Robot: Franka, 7 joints.
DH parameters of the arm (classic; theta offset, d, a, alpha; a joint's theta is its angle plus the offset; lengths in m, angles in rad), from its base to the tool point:
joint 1: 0 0.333 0 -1.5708
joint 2: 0 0 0 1.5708
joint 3: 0 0.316 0.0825 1.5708
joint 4: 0 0 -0.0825 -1.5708
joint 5: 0 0.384 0 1.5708
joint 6: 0 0 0.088 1.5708
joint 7: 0 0.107 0 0
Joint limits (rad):
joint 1: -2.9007..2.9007
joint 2: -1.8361..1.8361
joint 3: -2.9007..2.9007
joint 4: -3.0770..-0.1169
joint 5: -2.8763..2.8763
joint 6: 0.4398..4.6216
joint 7: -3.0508..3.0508
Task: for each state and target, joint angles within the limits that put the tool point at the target. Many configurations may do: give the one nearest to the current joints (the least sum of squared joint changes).
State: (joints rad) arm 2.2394 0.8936 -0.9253 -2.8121 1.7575 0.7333 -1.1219
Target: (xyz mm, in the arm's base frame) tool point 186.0 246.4 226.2
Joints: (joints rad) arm 1.9914 0.7643 -1.3898 -2.8113 1.7825 0.5929 -1.1219
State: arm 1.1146 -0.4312 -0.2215 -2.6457 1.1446 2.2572 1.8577
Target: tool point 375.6 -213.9 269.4
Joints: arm 0.4192 -0.0818 -0.9393 -2.5885 1.1461 2.4840 1.8577
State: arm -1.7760 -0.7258 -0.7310 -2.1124 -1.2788 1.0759 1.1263
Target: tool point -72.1 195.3 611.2
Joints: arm -2.4522 -1.5185 -0.2958 -2.3867 -0.9998 0.4989 1.1263
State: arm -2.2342 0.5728 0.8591 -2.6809 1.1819 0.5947 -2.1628
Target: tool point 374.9 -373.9 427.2
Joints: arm -1.8867 0.6241 1.0017 -2.0035 1.5016 0.9713 -2.1628
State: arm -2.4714 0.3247 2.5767 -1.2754 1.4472 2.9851 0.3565
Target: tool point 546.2 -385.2 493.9
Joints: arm -2.9007 -0.4353 2.2451 -1.7141 1.4653 2.8824 0.3565
